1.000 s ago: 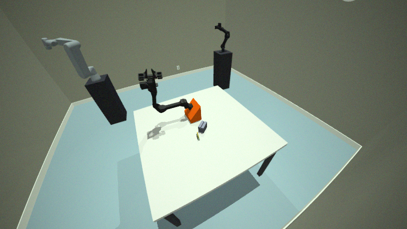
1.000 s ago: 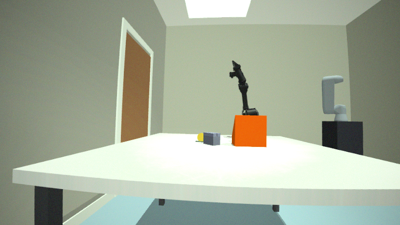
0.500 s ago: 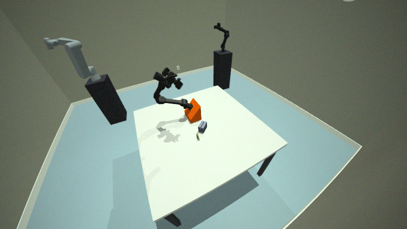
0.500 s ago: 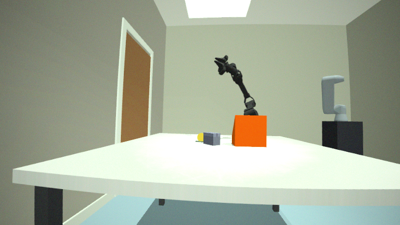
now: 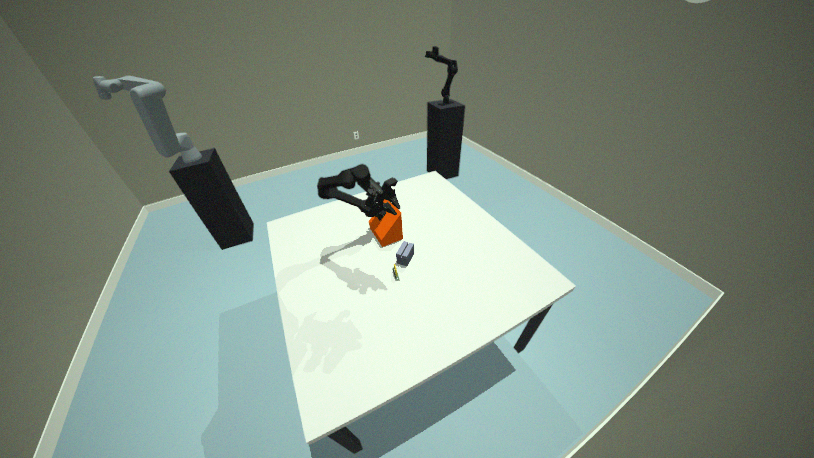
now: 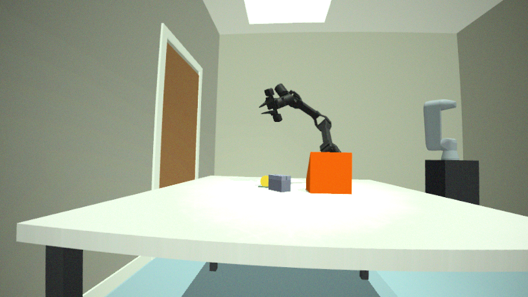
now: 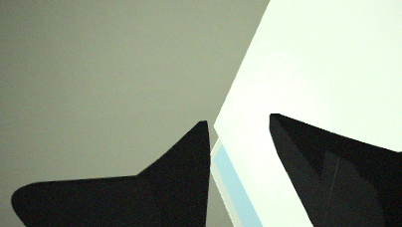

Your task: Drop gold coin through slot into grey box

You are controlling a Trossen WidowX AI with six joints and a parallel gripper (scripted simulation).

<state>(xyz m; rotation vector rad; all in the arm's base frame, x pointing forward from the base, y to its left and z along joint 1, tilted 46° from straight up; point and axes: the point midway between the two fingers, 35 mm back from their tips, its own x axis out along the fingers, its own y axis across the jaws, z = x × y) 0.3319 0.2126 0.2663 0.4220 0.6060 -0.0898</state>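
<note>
My gripper tip is now 4 cm past the gold coin, 2 cm to the left of it and 38 cm above it.
</note>
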